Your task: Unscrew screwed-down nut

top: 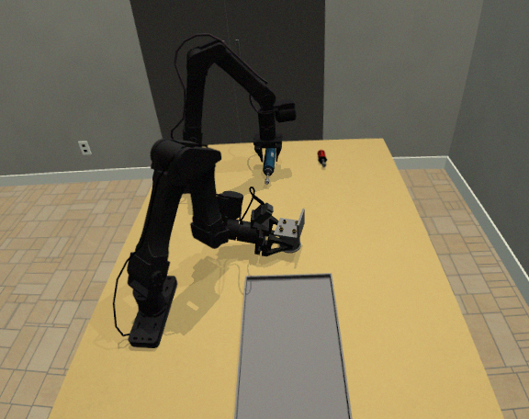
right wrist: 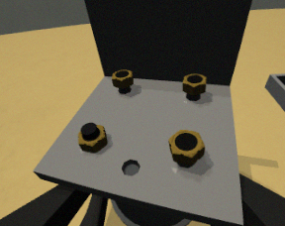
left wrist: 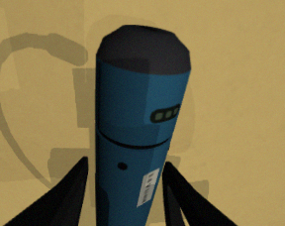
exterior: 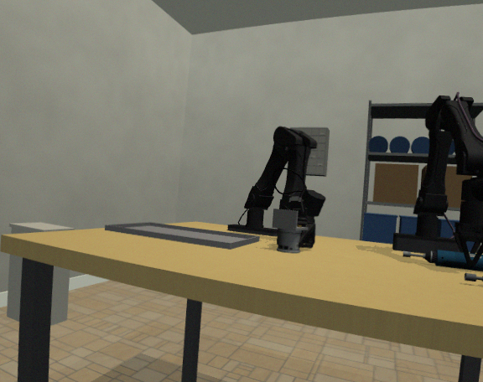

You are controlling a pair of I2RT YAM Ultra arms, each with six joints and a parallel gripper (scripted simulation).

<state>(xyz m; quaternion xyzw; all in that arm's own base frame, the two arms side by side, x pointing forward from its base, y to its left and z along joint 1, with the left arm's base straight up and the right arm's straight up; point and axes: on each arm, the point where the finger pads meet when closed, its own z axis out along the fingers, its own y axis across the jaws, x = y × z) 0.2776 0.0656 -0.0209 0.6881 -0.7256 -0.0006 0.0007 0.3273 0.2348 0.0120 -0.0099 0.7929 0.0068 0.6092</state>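
Observation:
Now: right hand 10 mm below the joint module. Also, from my right hand: bracket 50 mm above; then grey tray 10 mm behind, 330 mm to the right, 20 mm below; then socket 70 mm behind, 310 mm to the left.

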